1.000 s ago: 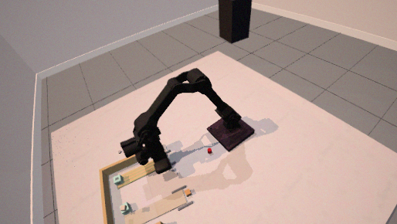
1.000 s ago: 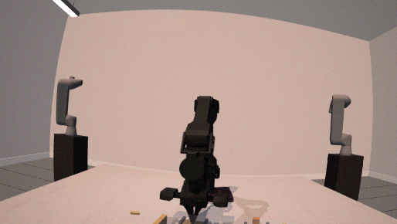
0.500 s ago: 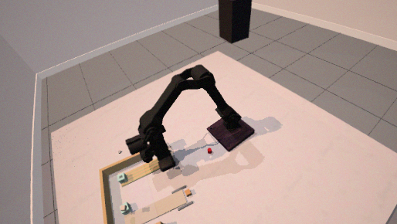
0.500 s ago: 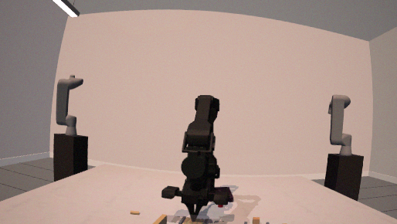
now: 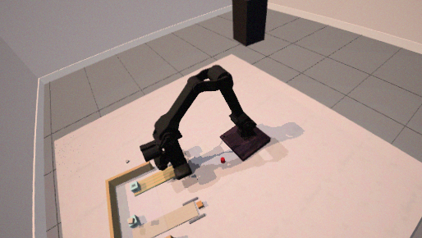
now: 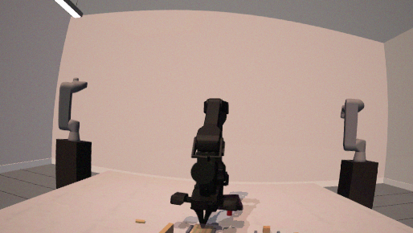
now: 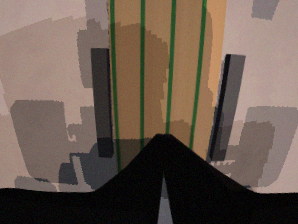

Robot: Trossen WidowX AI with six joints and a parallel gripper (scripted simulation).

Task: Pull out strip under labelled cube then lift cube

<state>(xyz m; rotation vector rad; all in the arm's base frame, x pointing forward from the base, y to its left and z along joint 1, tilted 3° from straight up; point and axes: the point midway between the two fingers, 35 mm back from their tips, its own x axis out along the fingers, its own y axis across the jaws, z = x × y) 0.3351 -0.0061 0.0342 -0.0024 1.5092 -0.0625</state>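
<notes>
The red object is 17 cm behind my gripper tip, 7 cm to the left of it and 1 cm above it. Round my gripper tip: orange cube 19 cm to the left.
</notes>
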